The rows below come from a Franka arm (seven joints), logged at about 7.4 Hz.
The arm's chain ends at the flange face. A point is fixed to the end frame.
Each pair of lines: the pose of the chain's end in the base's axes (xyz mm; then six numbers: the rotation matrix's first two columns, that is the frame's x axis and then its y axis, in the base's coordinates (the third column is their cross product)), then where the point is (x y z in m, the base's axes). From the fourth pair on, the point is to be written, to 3 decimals.
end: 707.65, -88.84, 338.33, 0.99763, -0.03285, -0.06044, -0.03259, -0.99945, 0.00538
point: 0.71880 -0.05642 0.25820
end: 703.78, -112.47, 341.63, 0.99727, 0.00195, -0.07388, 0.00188, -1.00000, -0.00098
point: 0.71273 -0.07917 0.26158
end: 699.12, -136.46, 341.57, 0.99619, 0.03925, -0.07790, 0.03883, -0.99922, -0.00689
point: 0.70649 -0.10240 0.26168
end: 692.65, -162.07, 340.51, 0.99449, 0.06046, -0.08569, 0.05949, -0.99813, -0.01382
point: 0.699 -0.127 0.261
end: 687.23, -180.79, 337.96, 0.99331, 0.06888, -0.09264, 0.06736, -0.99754, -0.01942
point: 0.692 -0.146 0.258
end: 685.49, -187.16, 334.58, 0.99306, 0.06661, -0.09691, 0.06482, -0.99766, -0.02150
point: 0.690 -0.152 0.255
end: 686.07, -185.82, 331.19, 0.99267, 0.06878, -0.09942, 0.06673, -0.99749, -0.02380
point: 0.691 -0.150 0.252
